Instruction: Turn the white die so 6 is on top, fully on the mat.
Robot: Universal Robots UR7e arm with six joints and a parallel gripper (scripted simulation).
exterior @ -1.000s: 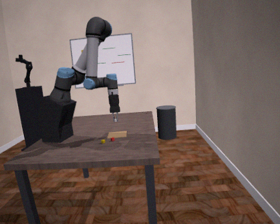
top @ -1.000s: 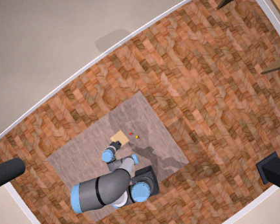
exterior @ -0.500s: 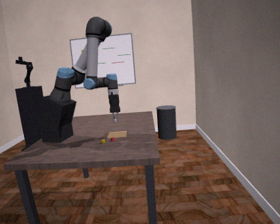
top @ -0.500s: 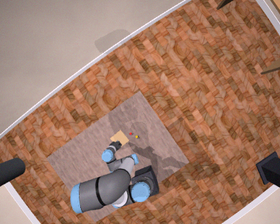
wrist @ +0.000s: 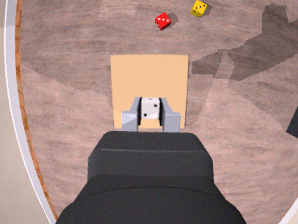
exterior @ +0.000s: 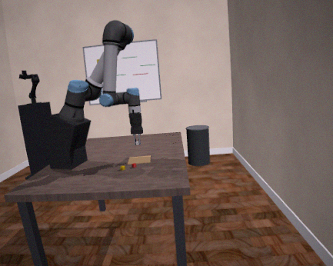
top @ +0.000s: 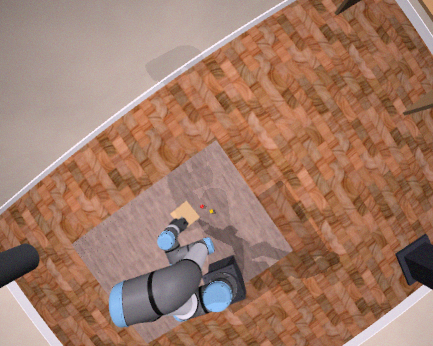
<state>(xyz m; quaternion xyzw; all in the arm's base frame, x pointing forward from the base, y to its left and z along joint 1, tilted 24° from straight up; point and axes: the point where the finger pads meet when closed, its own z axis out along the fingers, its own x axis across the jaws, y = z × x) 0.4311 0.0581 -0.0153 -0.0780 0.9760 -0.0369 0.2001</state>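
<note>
The tan mat is 120 mm below my hand. The rest, counted from my hand: yellow die: 170 mm to the right, 110 mm below, 60 mm behind; then white die: 10 mm below; then red die: 130 mm to the right, 110 mm below.
</note>
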